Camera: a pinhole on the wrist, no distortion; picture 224 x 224 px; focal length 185.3 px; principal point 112.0 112.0 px. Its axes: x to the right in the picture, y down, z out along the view. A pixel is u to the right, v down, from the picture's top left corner.
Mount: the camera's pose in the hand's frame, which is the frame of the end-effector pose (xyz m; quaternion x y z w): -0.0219 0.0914 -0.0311 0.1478 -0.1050 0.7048 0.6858
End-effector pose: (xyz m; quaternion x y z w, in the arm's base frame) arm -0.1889 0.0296 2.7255 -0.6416 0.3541 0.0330 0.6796
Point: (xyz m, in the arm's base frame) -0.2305 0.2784 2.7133
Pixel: 170 211
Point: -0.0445 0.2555 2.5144
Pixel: 217 25
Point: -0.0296 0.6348 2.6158
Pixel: 192 138
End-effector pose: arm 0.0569 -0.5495 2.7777 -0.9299 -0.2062 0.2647 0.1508
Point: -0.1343 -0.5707 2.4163
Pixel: 186 114
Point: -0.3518 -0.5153 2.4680
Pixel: 136 176
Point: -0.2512 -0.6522 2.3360
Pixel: 215 151
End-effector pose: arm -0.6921 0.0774 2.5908 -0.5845 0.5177 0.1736 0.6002
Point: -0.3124 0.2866 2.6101
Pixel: 32 95
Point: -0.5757 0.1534 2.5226
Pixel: 51 38
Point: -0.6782 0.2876 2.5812
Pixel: 144 164
